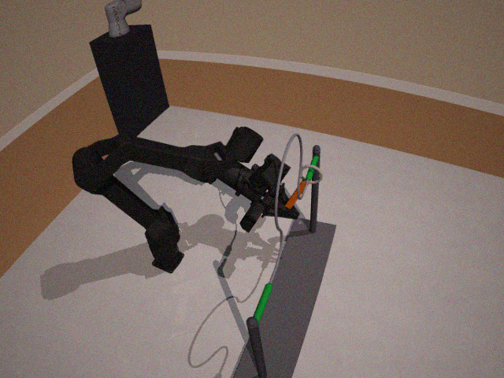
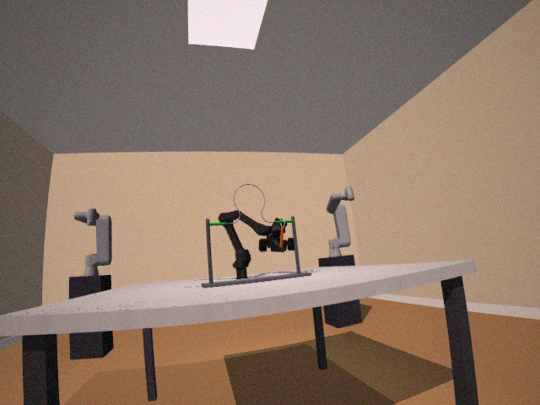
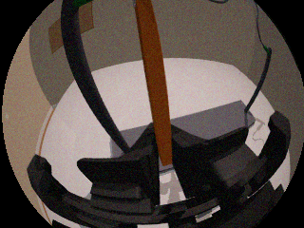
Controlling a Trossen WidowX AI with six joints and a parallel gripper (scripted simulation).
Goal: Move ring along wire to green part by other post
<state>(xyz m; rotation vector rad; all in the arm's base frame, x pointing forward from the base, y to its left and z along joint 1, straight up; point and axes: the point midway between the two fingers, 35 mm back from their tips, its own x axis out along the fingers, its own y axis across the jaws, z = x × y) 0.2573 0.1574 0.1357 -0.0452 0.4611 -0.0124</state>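
The ring with orange handle is 1 cm ahead of my gripper tip and 9 cm above it.
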